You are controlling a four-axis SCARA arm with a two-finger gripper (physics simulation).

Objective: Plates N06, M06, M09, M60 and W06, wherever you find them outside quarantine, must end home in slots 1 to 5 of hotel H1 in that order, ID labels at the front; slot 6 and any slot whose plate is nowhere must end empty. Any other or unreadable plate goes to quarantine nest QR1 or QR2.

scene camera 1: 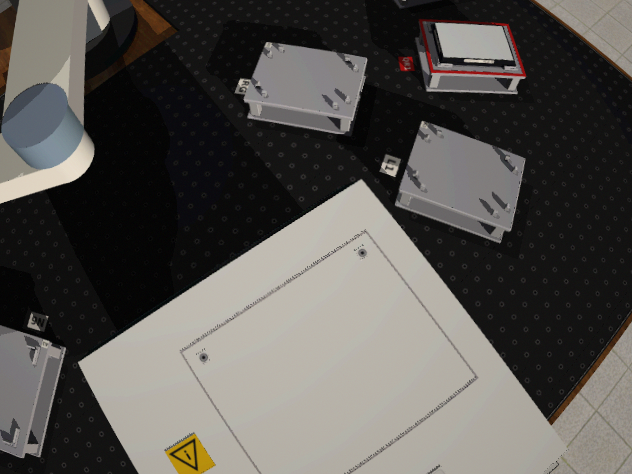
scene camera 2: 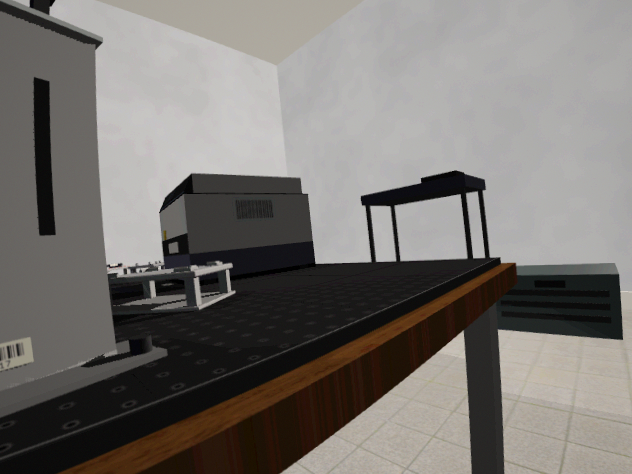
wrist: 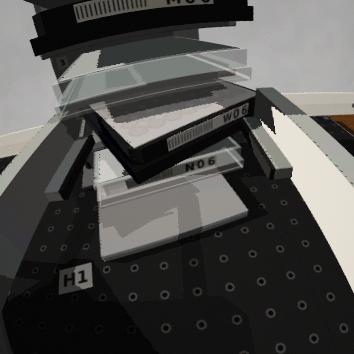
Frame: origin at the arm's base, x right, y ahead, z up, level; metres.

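Seen in the pictures: gripper, fingertip midpoint: (wrist: 161, 114).
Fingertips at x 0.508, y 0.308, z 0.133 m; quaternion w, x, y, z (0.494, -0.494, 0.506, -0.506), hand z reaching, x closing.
Pixels of each thing's top centre, then the offset from my fingertips to it. "spot": a spot on its surface instead.
- dark plate W06, top centre: (wrist: 145, 80) dx +0.038, dy +0.009, dz +0.009 m
- Plate N06, surface spot: (wrist: 200, 164) spot: dx -0.011, dy -0.017, dz -0.027 m
- dark plate, top centre: (wrist: 127, 5) dx +0.046, dy +0.013, dz +0.056 m
- H1 label, surface spot: (wrist: 76, 278) spot: dx -0.029, dy +0.094, dz -0.120 m
- nest QR1, top centre: (scene camera 1: 473, 44) dx -0.974, dy +0.260, dz -0.064 m
- pale base block, surface spot: (wrist: 170, 215) spot: dx +0.026, dy +0.008, dz -0.112 m
- Nests RG, top centre: (scene camera 1: 306, 73) dx -0.721, dy +0.138, dz -0.060 m
- L1, top centre: (scene camera 1: 467, 169) (scene camera 2: 158, 260) dx -0.776, dy +0.406, dz -0.060 m
- large white housing, top centre: (scene camera 1: 319, 420) (scene camera 2: 229, 187) dx -0.410, dy +0.514, dz +0.132 m
- nest, surface spot: (scene camera 1: 15, 387) spot: dx -0.119, dy +0.231, dz -0.070 m
- tall grey tower, surface spot: (scene camera 2: 66, 204) spot: dx +0.126, dy +0.081, dz -0.007 m
In the wrist view my gripper (wrist: 161, 114) has one finger on each side of the dark plate W06 (wrist: 195, 132); the fingers look closed against it. W06 is skewed, its front left corner out and low, its ID label facing the camera. Plate N06 (wrist: 200, 164) shows behind a clear shelf edge below it, label at the front. A dark plate (wrist: 165, 14), its label cut off but seemingly M06, sits higher up. The H1 label (wrist: 76, 278) is on the table. A plate (scene camera 1: 473, 41) sits on nest QR1 (scene camera 1: 459, 70); its ID is not readable.
Clear shelves (wrist: 155, 75) stand above W06; a pale base block (wrist: 170, 215) lies below N06. Nests RG (scene camera 1: 306, 76) and L1 (scene camera 1: 462, 178) stand beside a large white housing (scene camera 1: 316, 346). Another nest (scene camera 1: 15, 387) is at lower left. A tall grey tower (scene camera 2: 66, 204) stands near the table edge.
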